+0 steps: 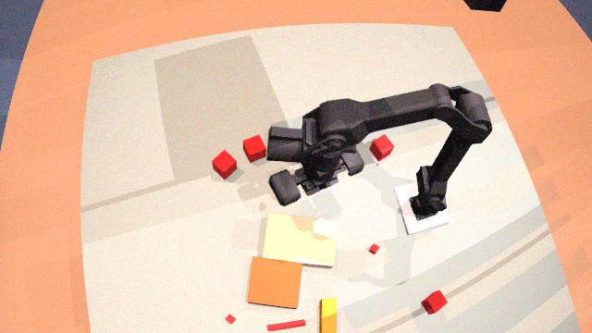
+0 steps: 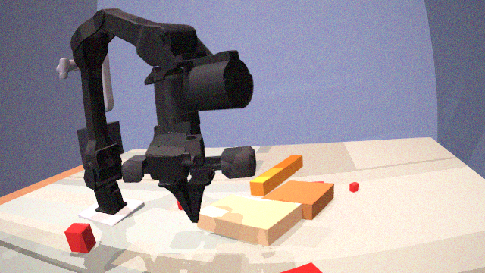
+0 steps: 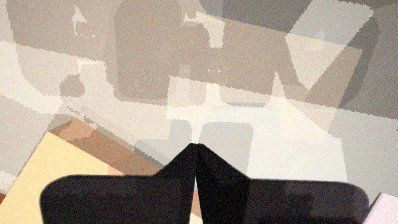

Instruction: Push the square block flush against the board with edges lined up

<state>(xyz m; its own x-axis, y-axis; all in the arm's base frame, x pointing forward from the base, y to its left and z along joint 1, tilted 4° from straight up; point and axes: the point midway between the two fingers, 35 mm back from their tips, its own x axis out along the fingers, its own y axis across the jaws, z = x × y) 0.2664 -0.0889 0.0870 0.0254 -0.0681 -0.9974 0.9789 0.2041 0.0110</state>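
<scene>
Right now the square block is 130 mm ahead of my gripper tip, 180 mm to the left of it and 30 mm below it. Also, from my gripper tip: red rod 130 mm ahead, 270 mm to the left, 40 mm below; orange-yellow bar 60 mm ahead, 350 mm to the left, 30 mm below.
</scene>
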